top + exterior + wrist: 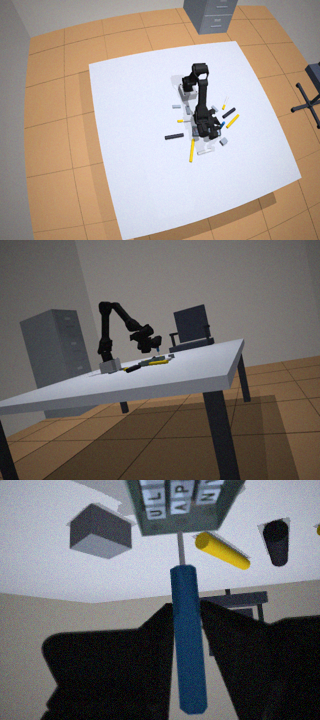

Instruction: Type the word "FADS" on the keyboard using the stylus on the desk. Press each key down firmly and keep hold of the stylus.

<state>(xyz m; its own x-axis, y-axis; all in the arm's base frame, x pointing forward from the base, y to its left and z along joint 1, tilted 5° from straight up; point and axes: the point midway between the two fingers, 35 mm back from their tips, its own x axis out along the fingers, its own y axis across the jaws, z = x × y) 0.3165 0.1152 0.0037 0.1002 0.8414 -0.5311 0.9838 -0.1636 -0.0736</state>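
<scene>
My gripper tip is 80 mm short of the grey block, 20 mm to the right of it and 80 mm above it. From my gripper tip the other things lie so: blue stylus 10 mm below; white stick 120 mm ahead, 120 mm to the right, 80 mm below; grey stylus tip 50 mm below.
</scene>
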